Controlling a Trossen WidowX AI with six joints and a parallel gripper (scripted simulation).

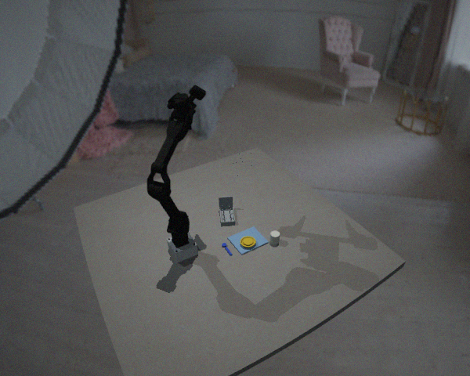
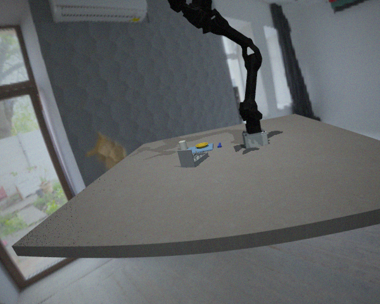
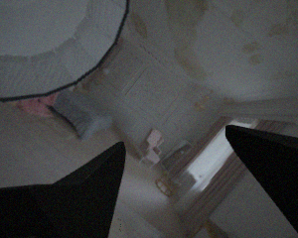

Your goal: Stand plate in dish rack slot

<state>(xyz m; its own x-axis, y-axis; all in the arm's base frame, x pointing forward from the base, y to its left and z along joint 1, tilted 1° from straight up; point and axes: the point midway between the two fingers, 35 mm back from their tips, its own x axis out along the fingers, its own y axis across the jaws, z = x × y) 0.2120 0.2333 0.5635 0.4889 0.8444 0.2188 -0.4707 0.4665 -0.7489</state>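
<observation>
My gripper tip is 620 mm above the yellow plate, 380 mm to the left of it and 60 mm short of it. The rest, counted from my gripper tip: blue spoon 630 mm below, 350 mm to the right, 40 mm behind; white cup 610 mm below, 440 mm to the right, 170 mm ahead; grey dish rack 610 mm below, 150 mm to the right, 80 mm ahead.
</observation>
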